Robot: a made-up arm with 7 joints. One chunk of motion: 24 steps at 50 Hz.
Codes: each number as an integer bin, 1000 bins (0 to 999) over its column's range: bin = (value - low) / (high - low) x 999, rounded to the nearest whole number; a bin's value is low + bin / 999 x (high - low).
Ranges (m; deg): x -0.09..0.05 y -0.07..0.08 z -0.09..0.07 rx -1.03..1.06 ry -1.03..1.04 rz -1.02..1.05
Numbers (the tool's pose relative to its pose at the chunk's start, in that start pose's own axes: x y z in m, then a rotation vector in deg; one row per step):
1: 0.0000 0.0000 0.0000 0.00 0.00 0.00
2: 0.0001 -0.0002 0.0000 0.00 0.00 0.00
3: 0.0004 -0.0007 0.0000 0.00 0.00 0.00
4: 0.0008 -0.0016 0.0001 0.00 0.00 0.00
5: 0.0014 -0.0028 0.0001 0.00 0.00 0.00
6: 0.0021 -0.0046 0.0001 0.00 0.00 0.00
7: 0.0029 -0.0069 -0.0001 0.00 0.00 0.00
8: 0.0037 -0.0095 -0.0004 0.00 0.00 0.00
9: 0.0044 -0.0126 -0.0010 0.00 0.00 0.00
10: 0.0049 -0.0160 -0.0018 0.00 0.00 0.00
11: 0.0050 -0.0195 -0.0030 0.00 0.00 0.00
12: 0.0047 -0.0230 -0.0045 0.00 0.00 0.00
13: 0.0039 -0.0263 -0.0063 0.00 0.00 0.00
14: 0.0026 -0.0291 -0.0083 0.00 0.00 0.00
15: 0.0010 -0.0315 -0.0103 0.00 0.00 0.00
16: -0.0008 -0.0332 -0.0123 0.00 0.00 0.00
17: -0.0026 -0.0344 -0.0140 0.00 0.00 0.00
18: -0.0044 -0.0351 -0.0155 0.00 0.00 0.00
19: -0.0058 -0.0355 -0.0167 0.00 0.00 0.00
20: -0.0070 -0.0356 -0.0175 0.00 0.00 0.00
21: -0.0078 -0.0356 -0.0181 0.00 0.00 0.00
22: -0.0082 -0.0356 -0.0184 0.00 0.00 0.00
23: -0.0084 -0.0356 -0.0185 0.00 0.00 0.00
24: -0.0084 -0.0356 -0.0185 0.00 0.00 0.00
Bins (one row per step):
1: 642 466 562 492 497 492
2: 643 465 562 492 497 492
3: 645 462 562 492 497 492
4: 648 456 563 492 497 492
5: 652 448 563 492 497 492
6: 657 436 563 492 497 492
7: 663 420 561 492 497 492
8: 669 403 559 492 497 492
9: 674 382 556 492 497 492
10: 677 360 551 492 497 492
11: 678 336 543 492 497 492
12: 676 313 534 492 497 492
13: 670 291 523 492 497 492
14: 661 272 510 492 497 492
15: 649 256 498 492 497 492
16: 637 245 485 492 497 492
17: 624 237 475 492 497 492
18: 611 232 465 492 497 492
19: 601 230 458 492 497 492
20: 592 229 453 492 497 492
21: 587 229 449 492 497 492
22: 584 229 447 492 497 492
23: 582 229 446 492 497 492
24: 582 229 446 492 497 492

